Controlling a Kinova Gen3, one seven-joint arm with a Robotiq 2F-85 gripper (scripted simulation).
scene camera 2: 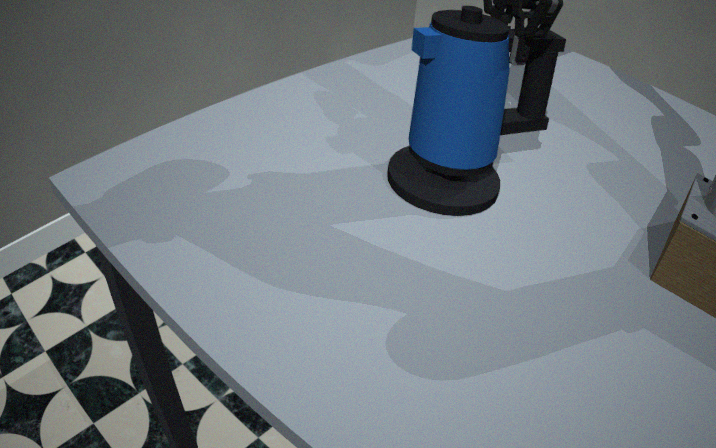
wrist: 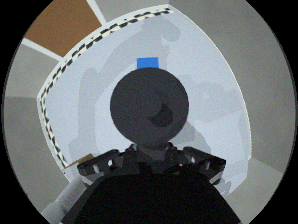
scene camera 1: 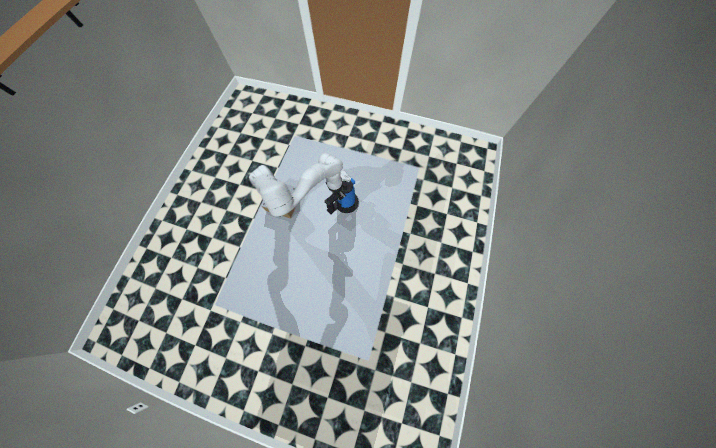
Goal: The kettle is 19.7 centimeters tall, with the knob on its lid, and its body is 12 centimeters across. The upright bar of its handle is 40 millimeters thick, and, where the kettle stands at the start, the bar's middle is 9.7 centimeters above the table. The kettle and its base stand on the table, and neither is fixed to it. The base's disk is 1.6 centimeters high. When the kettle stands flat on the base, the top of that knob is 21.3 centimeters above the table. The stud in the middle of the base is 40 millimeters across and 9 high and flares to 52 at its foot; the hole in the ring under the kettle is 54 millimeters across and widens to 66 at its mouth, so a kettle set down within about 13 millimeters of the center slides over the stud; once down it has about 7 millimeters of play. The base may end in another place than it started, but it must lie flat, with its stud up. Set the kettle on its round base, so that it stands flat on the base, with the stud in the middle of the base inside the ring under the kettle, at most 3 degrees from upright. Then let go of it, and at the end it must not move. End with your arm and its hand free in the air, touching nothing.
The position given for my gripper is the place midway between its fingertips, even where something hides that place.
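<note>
Through scene camera 2 I see a round black base [scene camera 2: 429, 190], a blue kettle [scene camera 2: 457, 116] and my own gripper [scene camera 2: 507, 58]. The wrist view gives me the kettle [wrist: 135, 104] again, together with my gripper [wrist: 151, 145].
</note>
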